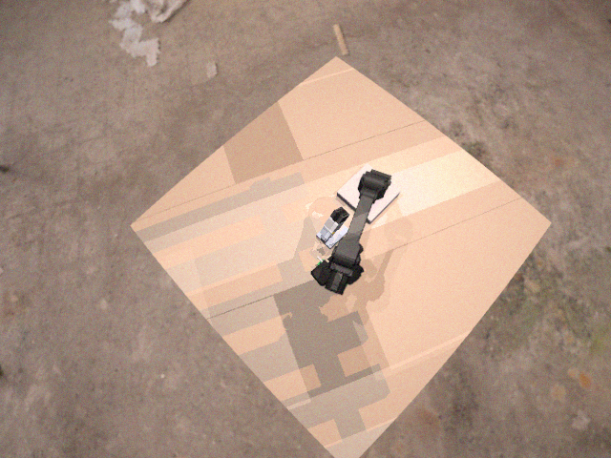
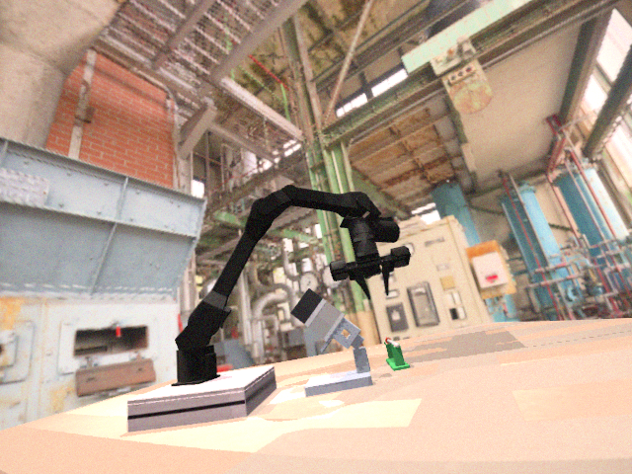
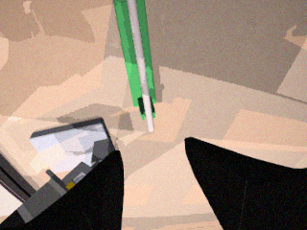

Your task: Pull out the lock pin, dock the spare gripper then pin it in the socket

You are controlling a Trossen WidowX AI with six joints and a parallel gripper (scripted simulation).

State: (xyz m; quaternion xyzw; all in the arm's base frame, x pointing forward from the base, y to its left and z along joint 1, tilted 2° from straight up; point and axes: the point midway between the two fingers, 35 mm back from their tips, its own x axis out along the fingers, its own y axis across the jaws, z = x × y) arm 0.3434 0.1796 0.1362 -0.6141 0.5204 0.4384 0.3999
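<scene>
My gripper tip is 20 mm to the right of the green upright bracket and 120 mm above it. Also, from my gripper tip: spare gripper (100 mm behind, 120 mm to the right, 30 mm below); mount socket (80 mm behind, 110 mm to the right, 90 mm below).
</scene>
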